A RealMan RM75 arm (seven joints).
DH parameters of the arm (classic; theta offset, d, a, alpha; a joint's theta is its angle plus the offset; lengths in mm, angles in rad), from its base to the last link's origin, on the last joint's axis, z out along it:
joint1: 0 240.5 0 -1.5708
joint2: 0 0 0 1.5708
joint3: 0 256 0 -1.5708
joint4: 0 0 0 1.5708
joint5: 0 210 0 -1.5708
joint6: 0 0 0 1.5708
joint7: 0 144 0 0
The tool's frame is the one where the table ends.
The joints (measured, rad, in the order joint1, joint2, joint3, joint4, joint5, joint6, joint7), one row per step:
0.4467, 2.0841, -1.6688, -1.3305, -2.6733, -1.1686, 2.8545
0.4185, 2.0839, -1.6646, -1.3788, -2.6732, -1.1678, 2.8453
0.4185, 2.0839, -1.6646, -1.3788, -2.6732, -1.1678, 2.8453
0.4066, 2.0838, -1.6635, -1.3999, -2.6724, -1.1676, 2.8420
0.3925, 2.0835, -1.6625, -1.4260, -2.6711, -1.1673, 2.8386
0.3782, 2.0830, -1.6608, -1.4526, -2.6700, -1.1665, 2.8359
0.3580, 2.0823, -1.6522, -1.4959, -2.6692, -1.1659, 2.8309
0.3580, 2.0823, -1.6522, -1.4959, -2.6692, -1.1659, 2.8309
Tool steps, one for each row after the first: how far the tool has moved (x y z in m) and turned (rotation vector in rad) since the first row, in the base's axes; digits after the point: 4 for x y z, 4 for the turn. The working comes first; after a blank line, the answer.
Tool pose at each row, in the base's axes (x y z in m, rotation vector in rad; the steps are taken from these numbers as rounded here):
0.2082, 0.3477, -0.0442, -2.3545, 1.0118, -0.3721
0.2054, 0.3457, -0.0385, -2.3503, 0.9930, -0.3394
0.2054, 0.3457, -0.0385, -2.3503, 0.9930, -0.3394
0.2040, 0.3447, -0.0360, -2.3488, 0.9850, -0.3249
0.2019, 0.3435, -0.0330, -2.3469, 0.9748, -0.3068
0.1999, 0.3425, -0.0296, -2.3432, 0.9651, -0.2878
0.1962, 0.3418, -0.0227, -2.3329, 0.9481, -0.2544
0.1962, 0.3418, -0.0227, -2.3329, 0.9481, -0.2544

-0.0028, -0.0020, 0.0057, 0.0194, 0.0122, 0.0195
-0.0028, -0.0020, 0.0057, 0.0194, 0.0122, 0.0195
-0.0042, -0.0030, 0.0082, 0.0275, 0.0180, 0.0280
-0.0063, -0.0042, 0.0112, 0.0377, 0.0252, 0.0388
-0.0083, -0.0052, 0.0146, 0.0495, 0.0325, 0.0492
-0.0120, -0.0059, 0.0215, 0.0735, 0.0441, 0.0668
-0.0120, -0.0059, 0.0215, 0.0735, 0.0441, 0.0668

